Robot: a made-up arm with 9 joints. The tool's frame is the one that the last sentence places.
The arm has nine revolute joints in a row. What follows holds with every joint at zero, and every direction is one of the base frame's. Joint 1 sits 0.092 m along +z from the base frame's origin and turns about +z. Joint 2 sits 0.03 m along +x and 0.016 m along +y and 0.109 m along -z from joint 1 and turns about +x. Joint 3 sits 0.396 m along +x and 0.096 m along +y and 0.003 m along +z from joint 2 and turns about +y. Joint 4 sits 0.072 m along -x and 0.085 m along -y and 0.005 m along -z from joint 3 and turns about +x. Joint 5 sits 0.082 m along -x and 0.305 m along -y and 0.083 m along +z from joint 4 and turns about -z. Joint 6 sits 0.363 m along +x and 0.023 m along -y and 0.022 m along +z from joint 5 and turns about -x. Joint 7 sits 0.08 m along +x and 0.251 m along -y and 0.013 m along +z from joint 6 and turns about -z. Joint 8 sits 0.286 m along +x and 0.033 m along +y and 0.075 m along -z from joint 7 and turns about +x. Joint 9 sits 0.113 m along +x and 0.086 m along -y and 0.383 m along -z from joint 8 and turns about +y. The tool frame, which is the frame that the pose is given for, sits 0.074 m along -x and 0.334 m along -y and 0.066 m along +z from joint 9; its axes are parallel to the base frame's.
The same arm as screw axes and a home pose.
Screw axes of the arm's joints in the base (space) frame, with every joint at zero. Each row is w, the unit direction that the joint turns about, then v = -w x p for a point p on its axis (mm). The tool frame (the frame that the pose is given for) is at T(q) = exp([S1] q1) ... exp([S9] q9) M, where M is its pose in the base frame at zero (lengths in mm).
S1 = (0, 0, 1, 0, 0, 0)
S2 = (1, 0, 0, 0, -17, -16)
S3 = (0, 1, 0, 14, 0, 426)
S4 = (1, 0, 0, 0, -19, -27)
S5 = (0, 0, -1, 278, 272, 0)
S6 = (-1, 0, 0, 0, -86, -301)
S7 = (0, 0, -1, 552, 715, 0)
S8 = (1, 0, 0, 0, 24, 519)
S9 = (0, 1, 0, 359, 0, 1114)
M: xyz 1040 -939 -293 (mm) quaternion w x y z 1 0 0 0

